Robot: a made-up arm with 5 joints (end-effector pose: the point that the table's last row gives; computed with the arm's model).
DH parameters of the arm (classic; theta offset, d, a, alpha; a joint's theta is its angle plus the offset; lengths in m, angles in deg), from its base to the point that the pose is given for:
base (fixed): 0 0 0 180
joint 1: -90 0.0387 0.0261 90
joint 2: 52.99 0 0.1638 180
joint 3: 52.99 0.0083 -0.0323 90
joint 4: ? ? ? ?
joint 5: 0 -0.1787 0.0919 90
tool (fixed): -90 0.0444 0 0
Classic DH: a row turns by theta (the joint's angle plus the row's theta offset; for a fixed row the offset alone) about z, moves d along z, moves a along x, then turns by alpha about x.
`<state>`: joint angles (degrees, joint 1 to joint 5).
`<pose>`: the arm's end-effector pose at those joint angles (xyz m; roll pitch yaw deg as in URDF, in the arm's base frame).
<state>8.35 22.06 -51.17 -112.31 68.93</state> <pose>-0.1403 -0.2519 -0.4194 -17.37 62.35 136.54</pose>
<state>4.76 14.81 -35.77 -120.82 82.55</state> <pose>-0.1195 -0.1463 -0.5292 -50.62 41.56 128.45</pose>
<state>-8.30 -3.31 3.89 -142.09 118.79</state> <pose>-0.1524 0.2688 -0.5672 -124.48 -4.42 150.61</pose>
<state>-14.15 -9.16 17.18 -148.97 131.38</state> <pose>-0.2166 0.3841 -0.4775 -154.37 -13.22 165.82</pose>
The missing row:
joint 4: 0 0.318 -0.0283 90
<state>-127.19 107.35 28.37 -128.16 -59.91</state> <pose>0.3047 0.1234 -0.2539 132.42 50.51 -66.48</pose>
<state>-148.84 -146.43 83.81 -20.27 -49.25</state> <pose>-0.0631 0.2370 0.2438 -82.32 15.45 135.55</pose>
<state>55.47 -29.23 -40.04 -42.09 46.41</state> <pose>0.2558 0.0597 -0.4781 -54.47 7.22 -13.89</pose>
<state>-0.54 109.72 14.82 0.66 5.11</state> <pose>0.1917 -0.4122 -0.0960 -100.01 -0.66 0.60</pose>
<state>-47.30 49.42 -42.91 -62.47 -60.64</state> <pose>0.2437 -0.0747 -0.3058 -34.39 62.38 42.84</pose>
